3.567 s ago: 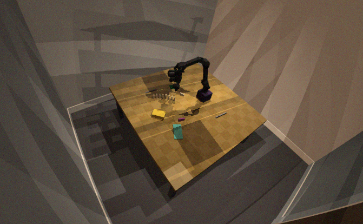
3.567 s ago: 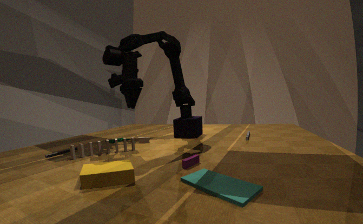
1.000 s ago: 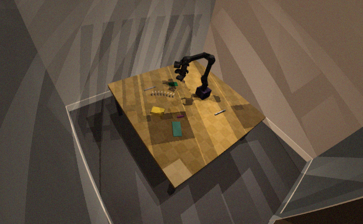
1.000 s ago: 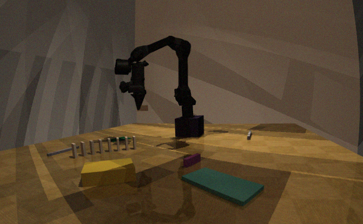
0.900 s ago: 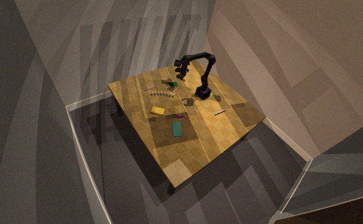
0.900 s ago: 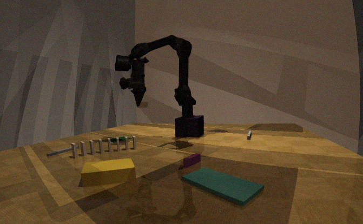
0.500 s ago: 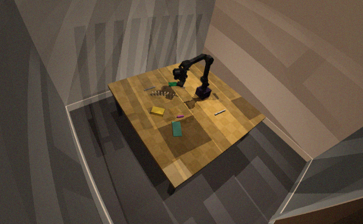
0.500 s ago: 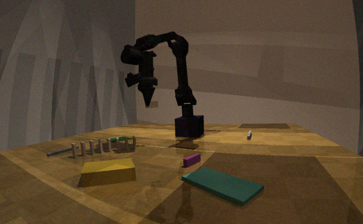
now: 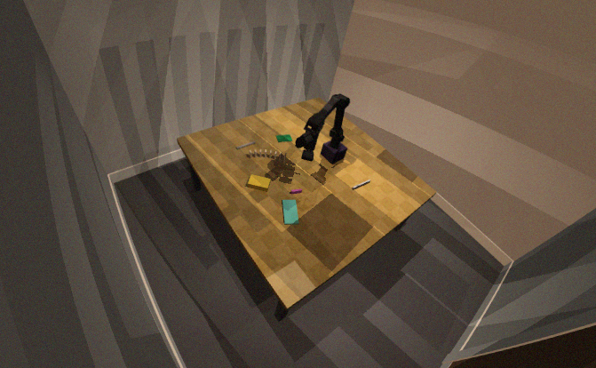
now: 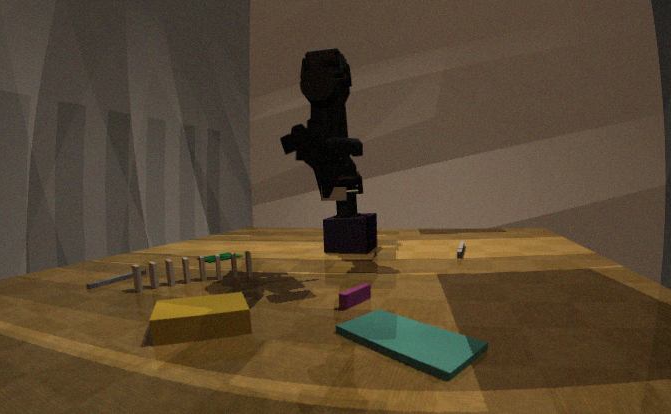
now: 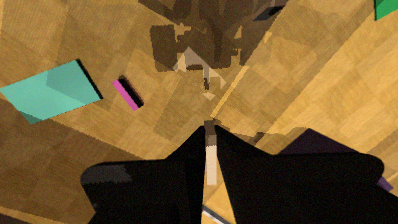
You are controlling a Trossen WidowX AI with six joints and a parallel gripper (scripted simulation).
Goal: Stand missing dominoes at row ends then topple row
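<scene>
The purple block is 12 cm ahead of my gripper tip, 8 cm to the left of it and 15 cm below it. Round my gripper tip: flat teal slab: 24 cm ahead, 16 cm to the left, 15 cm below; green flat piece: 15 cm behind, 34 cm to the right, 16 cm below; yellow block: 26 cm ahead, 10 cm to the right, 14 cm below.
</scene>
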